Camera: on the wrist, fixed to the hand. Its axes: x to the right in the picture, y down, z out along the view.
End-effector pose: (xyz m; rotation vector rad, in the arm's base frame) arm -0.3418 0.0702 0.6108 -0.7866 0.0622 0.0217
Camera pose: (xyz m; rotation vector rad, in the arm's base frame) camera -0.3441 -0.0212 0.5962 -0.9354 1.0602 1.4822
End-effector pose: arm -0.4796 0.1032 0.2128 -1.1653 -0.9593 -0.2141
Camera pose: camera -0.4731 0.0163 0.2439 -1.8436 0.5567 0.7190
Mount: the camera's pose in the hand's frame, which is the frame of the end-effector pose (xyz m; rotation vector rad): -0.0010 -0.0541 -0.0751 -0.3977 0.3629 1.6425
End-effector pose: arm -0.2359 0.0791 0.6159 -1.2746 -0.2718 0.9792
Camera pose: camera -0.1617 0.0293 0.6399 -1.9714 1.1138 2.0336
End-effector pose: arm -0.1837 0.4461 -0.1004 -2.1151 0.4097 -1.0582
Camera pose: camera -0.2456 0.4490 -0.0317 -1.0709 2.1281 -0.2788
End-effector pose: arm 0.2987 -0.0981 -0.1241 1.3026 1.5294 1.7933
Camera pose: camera 0.2220 -0.1216 -0.1704 -1.4740 0.1555 -1.9727
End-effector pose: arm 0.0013 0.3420 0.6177 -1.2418 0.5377 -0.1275
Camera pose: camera -0.0232 0.2594 0.6516 -0.8062 1.7924 1.1994
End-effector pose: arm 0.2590 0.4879 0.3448 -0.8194 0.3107 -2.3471
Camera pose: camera 0.1864 0.5317 0.3077 -0.0632 1.0977 -0.8246
